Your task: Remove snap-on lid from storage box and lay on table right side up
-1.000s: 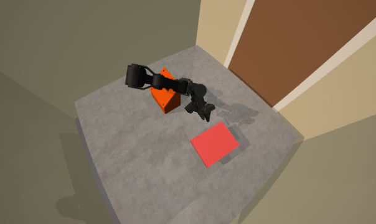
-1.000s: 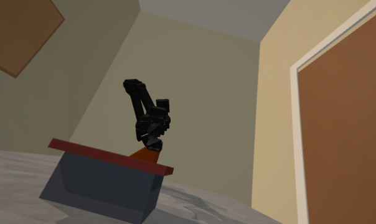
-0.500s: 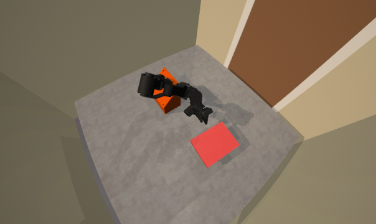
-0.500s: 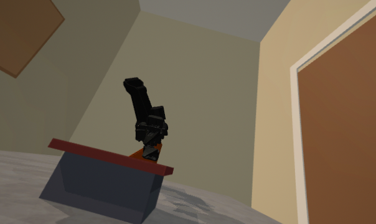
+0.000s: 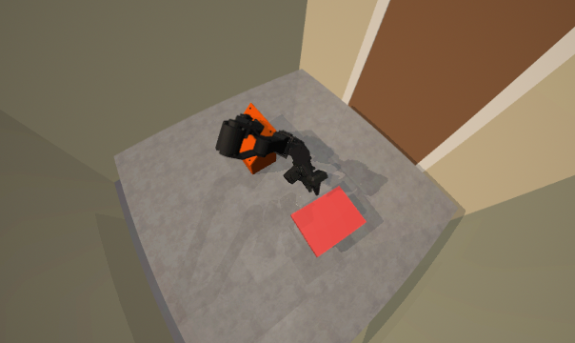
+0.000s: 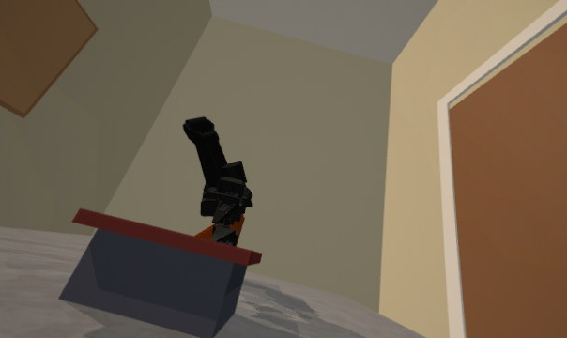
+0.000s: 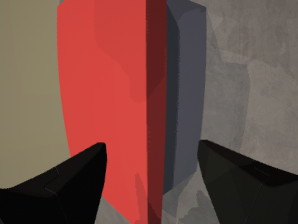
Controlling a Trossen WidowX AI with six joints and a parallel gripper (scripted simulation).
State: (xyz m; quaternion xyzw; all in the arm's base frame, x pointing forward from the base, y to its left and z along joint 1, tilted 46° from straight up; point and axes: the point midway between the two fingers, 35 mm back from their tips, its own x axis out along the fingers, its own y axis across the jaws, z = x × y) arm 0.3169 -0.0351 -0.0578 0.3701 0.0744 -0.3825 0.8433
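The red lid is 110 mm ahead of my gripper tip, 20 mm to the right of it and 20 mm below it. The rest, counted from my gripper tip: grey storage box (110 mm ahead, 20 mm to the right, 70 mm below).
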